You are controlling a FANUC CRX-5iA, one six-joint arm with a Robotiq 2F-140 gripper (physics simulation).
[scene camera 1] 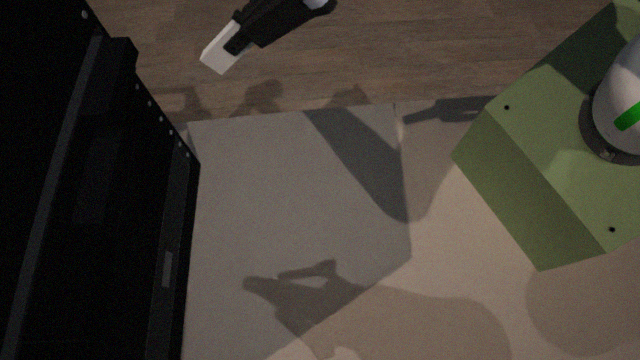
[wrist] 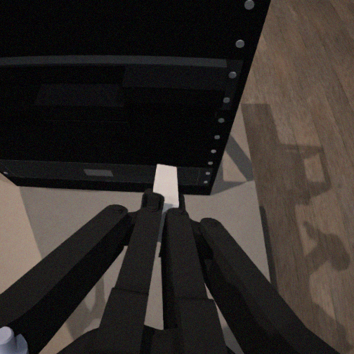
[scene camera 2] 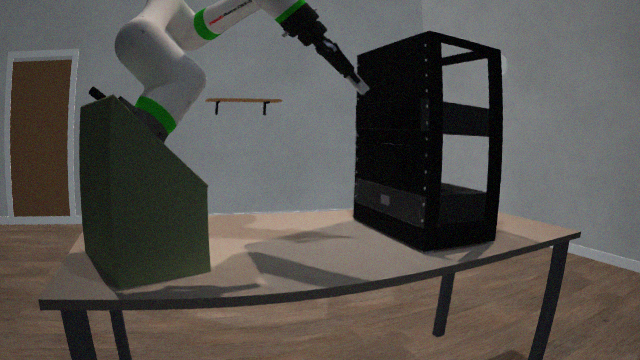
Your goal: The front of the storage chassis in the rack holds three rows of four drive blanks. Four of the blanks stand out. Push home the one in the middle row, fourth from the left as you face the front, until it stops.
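Pixels of known places: gripper, fingertip midpoint: [scene camera 1: 212, 62] [scene camera 2: 365, 91]; arm's base at its link origin: [scene camera 2: 136, 141].
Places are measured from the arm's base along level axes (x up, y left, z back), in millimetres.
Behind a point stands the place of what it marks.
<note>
My gripper [scene camera 1: 218, 54] @(x 137, y 31, z -595 mm) [scene camera 2: 361, 86] @(x 137, y 31, z -595 mm) [wrist: 163, 180] is shut and empty, its pale fingertips together. It is in front of the upper part of the black rack [scene camera 1: 194, 172] @(x -259, y -19, z -754 mm) [scene camera 2: 433, 150] @(x -11, y -53, z -763 mm) [wrist: 226, 142], with a gap to the rack in scene camera 1. The storage chassis [scene camera 2: 465, 119] @(x 85, y -19, z -904 mm) shows through the rack's open side. Its front is very dark. In the wrist view a dark block [wrist: 172, 77] stands out at the right of the chassis front, and a fainter one [wrist: 80, 95] shows farther left. Single blanks, including the middle row's fourth, cannot be told apart.
A grey panel with a pale label [scene camera 1: 167, 269] @(x -183, y 199, z -746 mm) [scene camera 2: 385, 200] @(x -183, y 194, z -746 mm) [wrist: 98, 172] sits low in the rack. The rack stands on the table [scene camera 1: 300, 200] @(x -297, y 29, z -526 mm) [scene camera 2: 320, 250] @(x -297, y 72, z -496 mm). The green robot base [scene camera 1: 530, 185] @(x -143, y 55, z -104 mm) [scene camera 2: 145, 215] @(x -147, y -165, z -44 mm) stands opposite the rack's front. Screws line the rack's front posts.
</note>
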